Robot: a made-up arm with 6 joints.
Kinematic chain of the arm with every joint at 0, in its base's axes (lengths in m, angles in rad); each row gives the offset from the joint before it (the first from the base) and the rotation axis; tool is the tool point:
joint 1: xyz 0 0 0.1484 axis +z
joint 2: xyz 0 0 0 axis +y
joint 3: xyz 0 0 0.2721 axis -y
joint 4: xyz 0 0 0 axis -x
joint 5: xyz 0.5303 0 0 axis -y
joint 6: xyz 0 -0.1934 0 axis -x
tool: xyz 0 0 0
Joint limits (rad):
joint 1: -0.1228..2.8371
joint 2: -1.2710..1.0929
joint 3: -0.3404..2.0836
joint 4: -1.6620..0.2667
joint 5: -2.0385..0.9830
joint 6: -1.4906..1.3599
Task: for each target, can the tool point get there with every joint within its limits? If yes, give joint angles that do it. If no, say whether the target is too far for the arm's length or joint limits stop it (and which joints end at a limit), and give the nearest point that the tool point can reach.
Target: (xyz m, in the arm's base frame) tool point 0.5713 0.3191 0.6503
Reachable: yes | joints 0.5968 0.6811 1.5601 -1.2707 -0.2648 0.5074
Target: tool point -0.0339 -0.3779 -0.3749
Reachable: no: joint limits stop it (at a limit: joint 1, joint 2, joint 3) | nearest point 0.1721 -0.1710 -0.2687 | short by 0.311 m
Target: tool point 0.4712 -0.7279 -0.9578
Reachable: no: too far | nearest point 0.3466 -0.2376 -0.2402 | short by 0.878 m
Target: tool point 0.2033 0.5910 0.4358
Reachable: yes | joints 1.4190 0.2302 0.5603 -0.9558 -0.2244 -0.1625
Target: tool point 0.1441 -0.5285 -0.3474
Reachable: no: joint limits stop it (at a limit: joint 1, joint 2, joint 3) | nearest point 0.2455 -0.2200 -0.2578 | short by 0.337 m
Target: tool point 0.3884 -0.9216 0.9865
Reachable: no: too far | nearest point 0.2490 -0.5909 0.6857 | short by 0.468 m
